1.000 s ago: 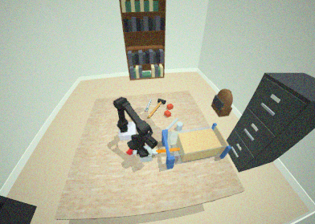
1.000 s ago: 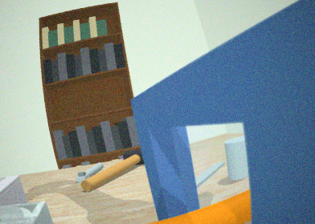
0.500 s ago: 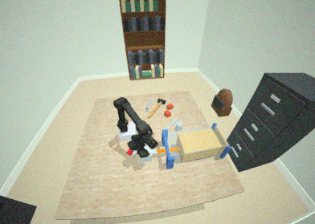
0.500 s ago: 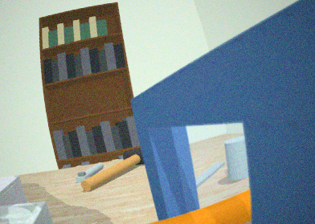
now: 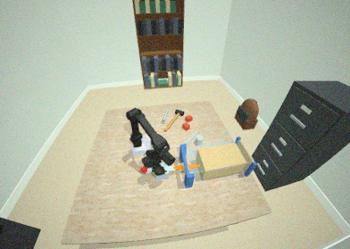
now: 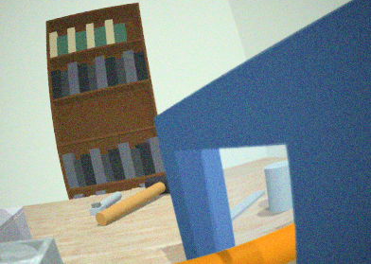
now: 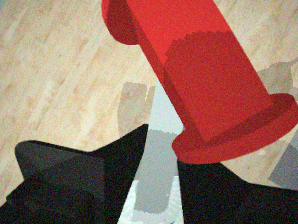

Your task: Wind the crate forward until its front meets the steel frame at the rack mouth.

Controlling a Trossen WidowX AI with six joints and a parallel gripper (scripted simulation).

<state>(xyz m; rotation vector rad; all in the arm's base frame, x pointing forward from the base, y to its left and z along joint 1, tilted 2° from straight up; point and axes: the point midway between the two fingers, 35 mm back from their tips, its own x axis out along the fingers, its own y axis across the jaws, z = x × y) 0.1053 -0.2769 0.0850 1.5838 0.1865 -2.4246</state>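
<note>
Now: gripper tip 50 mm below the red grip, 30 mm past it and 10 mm to the left of it. The rest, counted from my gripper tip: blue frame (220 mm ahead, 10 mm below); then grey winch (80 mm below, 50 mm ahead, 10 mm to the left); then winch handle (20 mm above).
</note>
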